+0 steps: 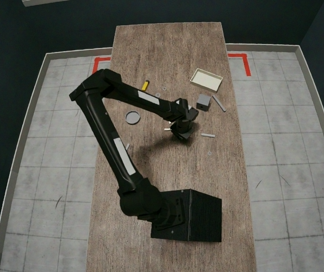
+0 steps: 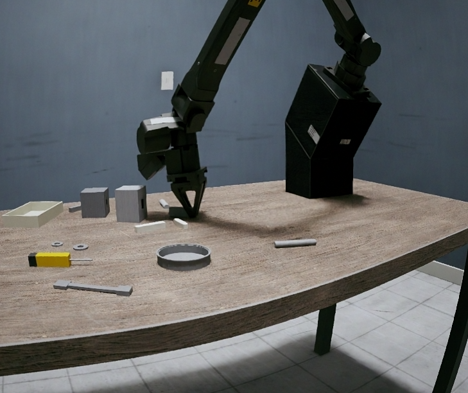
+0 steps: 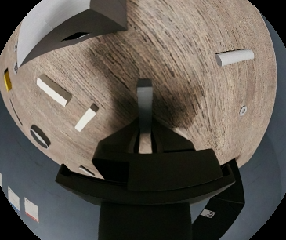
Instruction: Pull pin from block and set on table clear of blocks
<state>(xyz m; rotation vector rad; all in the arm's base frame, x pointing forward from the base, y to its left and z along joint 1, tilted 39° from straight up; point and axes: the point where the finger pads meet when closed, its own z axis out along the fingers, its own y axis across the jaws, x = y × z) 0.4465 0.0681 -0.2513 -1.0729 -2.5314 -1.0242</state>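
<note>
Now: hand 2 cm short of the grey pin and 2 cm to the left of it. Also, from my hand: grey ring dish (16 cm ahead, 24 cm to the left); then darker grey block (17 cm ahead, 15 cm to the right, 2 cm above); then light grey block (12 cm ahead, 5 cm to the right, 3 cm above).
</note>
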